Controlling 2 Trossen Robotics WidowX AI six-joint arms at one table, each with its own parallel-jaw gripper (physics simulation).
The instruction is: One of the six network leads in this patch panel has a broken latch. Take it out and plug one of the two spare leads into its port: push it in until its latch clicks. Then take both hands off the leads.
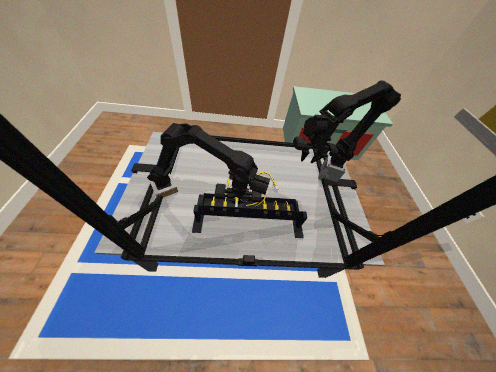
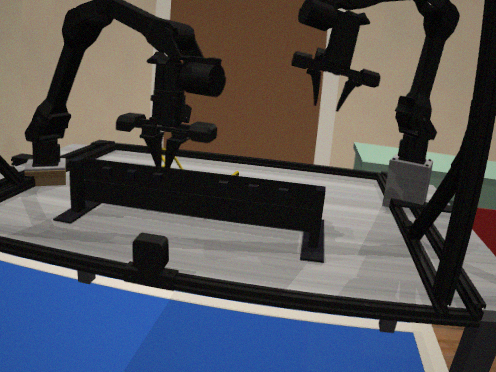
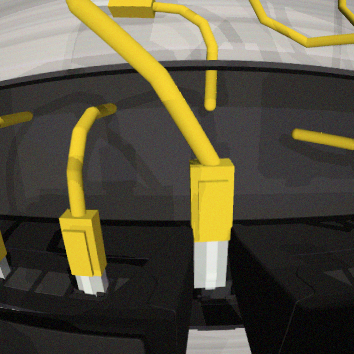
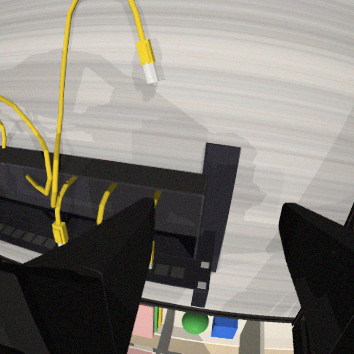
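Pixels of known places: left gripper, fingertip midpoint: (image 1: 236,203) (image 3: 209,236); right gripper, fingertip midpoint: (image 1: 306,161) (image 2: 326,108) (image 4: 219,212); left arm's base at its link origin: (image 1: 162,183) (image 2: 45,163); right arm's base at its link origin: (image 1: 336,162) (image 2: 412,160).
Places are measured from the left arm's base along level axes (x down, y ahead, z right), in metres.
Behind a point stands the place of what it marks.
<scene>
The black patch panel (image 1: 256,214) {z 0.367, x -0.009, y 0.307 m} (image 2: 200,197) {z 0.364, x -0.016, y 0.298 m} (image 4: 172,178) stands on the table. My left gripper (image 2: 163,165) {z 0.292, x -0.049, y 0.242 m} (image 3: 209,236) {z 0.292, x -0.049, y 0.242 m} is shut on a yellow lead (image 3: 212,200) {z 0.277, x -0.057, y 0.252 m} at the panel's row of ports. That lead points down and shows more of its clear plug than the lead (image 3: 84,250) {z 0.272, x -0.051, y 0.201 m} beside it; whether its tip is inside a port is unclear. A spare lead (image 1: 275,185) {z 0.254, x 0.036, y 0.513 m} (image 4: 145,52) {z 0.246, x 0.031, y 0.519 m} lies behind the panel, and another yellow connector (image 3: 131,8) {z 0.188, x 0.030, y 0.262 m} shows behind it. My right gripper (image 2: 327,107) {z 0.320, x -0.183, y 0.576 m} (image 4: 219,212) {z 0.320, x -0.183, y 0.576 m} is open and empty, high up at the right. Latch condition cannot be made out.
More seated leads (image 1: 213,202) (image 4: 60,233) stand along the row. Loose yellow cable (image 4: 61,100) {z 0.240, x 0.039, y 0.395 m} loops behind the panel. A panel foot (image 4: 222,200) {z 0.442, x 0.040, y 0.513 m} extends at its right end. The black table frame (image 2: 280,294) {z 0.627, x 0.050, y 0.336 m} runs along the front. A green cabinet (image 1: 320,102) stands beyond the table.
</scene>
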